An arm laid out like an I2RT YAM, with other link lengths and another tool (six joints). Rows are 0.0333 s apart.
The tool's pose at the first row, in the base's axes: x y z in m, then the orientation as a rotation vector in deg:
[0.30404, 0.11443, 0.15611, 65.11, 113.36, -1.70]
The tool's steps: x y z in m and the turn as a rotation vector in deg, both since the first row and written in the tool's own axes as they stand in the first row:
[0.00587, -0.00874, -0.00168, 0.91, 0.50, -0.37]
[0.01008, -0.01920, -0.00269, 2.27, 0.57, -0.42]
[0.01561, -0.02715, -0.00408, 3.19, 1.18, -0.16]
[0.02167, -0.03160, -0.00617, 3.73, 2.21, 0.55]
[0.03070, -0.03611, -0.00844, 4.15, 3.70, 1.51]
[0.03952, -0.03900, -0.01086, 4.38, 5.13, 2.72]
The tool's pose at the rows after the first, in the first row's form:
[0.29521, 0.11407, 0.15015, 65.44, 114.19, -2.52]
[0.28596, 0.11126, 0.14425, 66.27, 114.53, -3.86]
[0.27797, 0.11102, 0.13861, 67.26, 115.08, -4.31]
[0.27193, 0.11348, 0.13433, 68.54, 115.68, -3.90]
[0.26501, 0.11808, 0.12817, 70.11, 116.50, -2.97]
[0.25921, 0.12354, 0.12282, 71.80, 117.08, -1.73]

